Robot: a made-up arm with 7 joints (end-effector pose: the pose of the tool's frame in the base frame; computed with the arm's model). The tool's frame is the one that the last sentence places.
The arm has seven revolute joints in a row. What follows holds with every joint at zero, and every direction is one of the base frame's. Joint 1 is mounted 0.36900 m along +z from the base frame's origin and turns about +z. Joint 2 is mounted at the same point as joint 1 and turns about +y. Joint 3 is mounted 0.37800 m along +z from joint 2 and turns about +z. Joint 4 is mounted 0.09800 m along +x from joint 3 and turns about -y. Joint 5 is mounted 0.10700 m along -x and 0.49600 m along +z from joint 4 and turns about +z. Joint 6 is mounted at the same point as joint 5 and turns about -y. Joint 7 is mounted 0.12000 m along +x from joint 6 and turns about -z. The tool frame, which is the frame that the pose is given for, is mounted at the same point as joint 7; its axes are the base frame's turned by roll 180.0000, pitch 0.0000 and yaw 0.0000 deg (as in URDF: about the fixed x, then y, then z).
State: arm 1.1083 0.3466 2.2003 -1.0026 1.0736 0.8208 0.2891
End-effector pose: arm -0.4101 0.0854 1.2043 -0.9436 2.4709 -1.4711
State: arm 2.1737 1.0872 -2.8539 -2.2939 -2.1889 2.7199 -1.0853
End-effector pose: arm 0.2993 -0.0159 0.8244 0.3983 0.9100 -1.2128
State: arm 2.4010 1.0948 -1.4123 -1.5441 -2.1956 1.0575 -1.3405
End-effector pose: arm 0.0955 0.8522 0.5589 0.2930 -0.2857 -0.3630
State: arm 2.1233 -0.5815 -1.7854 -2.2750 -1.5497 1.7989 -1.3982
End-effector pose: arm 0.5987 0.2217 0.3621 0.6494 2.3757 -0.7923
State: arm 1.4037 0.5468 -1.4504 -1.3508 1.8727 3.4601 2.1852
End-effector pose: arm 0.5723 0.1547 0.8614 0.4621 1.2962 0.1297
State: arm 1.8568 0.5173 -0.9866 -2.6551 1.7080 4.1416 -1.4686
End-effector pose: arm 0.2824 0.2576 0.3596 1.7407 0.5327 0.9059
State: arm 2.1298 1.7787 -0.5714 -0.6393 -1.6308 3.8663 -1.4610
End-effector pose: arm -0.3138 0.6296 -0.0560 -2.8725 0.7672 0.7999
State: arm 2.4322 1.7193 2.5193 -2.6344 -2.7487 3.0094 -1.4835
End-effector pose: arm -0.0878 -0.1402 0.6822 0.4705 0.9487 -1.3377
